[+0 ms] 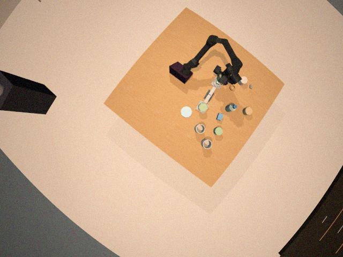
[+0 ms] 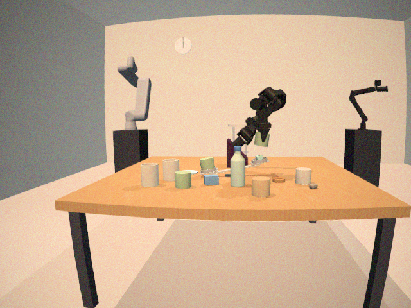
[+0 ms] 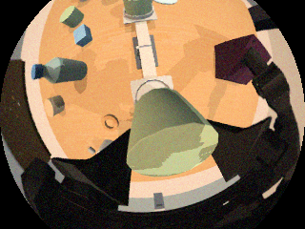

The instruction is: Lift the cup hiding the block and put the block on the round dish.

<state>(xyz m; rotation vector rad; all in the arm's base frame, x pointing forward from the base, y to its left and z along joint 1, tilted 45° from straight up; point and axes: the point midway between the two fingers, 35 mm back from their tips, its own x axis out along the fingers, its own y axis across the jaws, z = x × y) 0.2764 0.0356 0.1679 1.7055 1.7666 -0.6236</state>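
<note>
Right now my gripper tip is 1 cm to the left of the pale green block and 8 cm above it. Also, from my gripper tip: bottle 23 cm ahead, 12 cm to the right, 6 cm below; grey piece 29 cm ahead, 20 cm to the left, 16 cm below; blue block 21 cm ahead, 24 cm to the right, 15 cm below.
</note>
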